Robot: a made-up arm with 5 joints.
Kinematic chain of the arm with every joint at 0, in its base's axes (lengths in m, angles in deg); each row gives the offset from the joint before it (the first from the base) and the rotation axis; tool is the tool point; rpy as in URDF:
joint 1: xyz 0.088 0 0.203 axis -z
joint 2: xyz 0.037 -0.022 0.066 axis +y
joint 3: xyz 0.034 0 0.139 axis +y
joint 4: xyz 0.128 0 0.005 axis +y
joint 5: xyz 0.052 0.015 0 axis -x
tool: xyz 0 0 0 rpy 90 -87.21 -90
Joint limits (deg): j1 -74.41..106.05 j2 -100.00..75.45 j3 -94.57..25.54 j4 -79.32..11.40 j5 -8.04..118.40
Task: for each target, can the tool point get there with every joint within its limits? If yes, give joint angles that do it. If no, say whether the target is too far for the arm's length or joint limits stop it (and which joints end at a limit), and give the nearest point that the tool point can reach.
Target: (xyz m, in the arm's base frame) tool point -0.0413 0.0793 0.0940
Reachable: no: joint limits stop it (at a limit: joint 2, joint 3, joint 4) | nearest point -0.1038 0.1176 0.1894 | short by 0.120 m
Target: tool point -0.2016 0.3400 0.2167
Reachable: no: too far | nearest point -0.0956 0.2155 0.2463 | short by 0.166 m
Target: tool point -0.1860 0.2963 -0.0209
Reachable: no: too far | nearest point -0.0867 0.1890 0.1981 | short by 0.263 m
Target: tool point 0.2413 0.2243 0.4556
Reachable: yes | joints -57.13 39.09 -58.95 -68.13 80.24
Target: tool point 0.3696 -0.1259 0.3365
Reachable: yes | joints 22.79 28.55 -10.37 -14.69 26.73
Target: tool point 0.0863 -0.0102 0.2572
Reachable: no: joint limits stop it (at a limit: joint 2, joint 3, joint 4) | nearest point 0.0793 -0.0525 0.4494 | short by 0.197 m
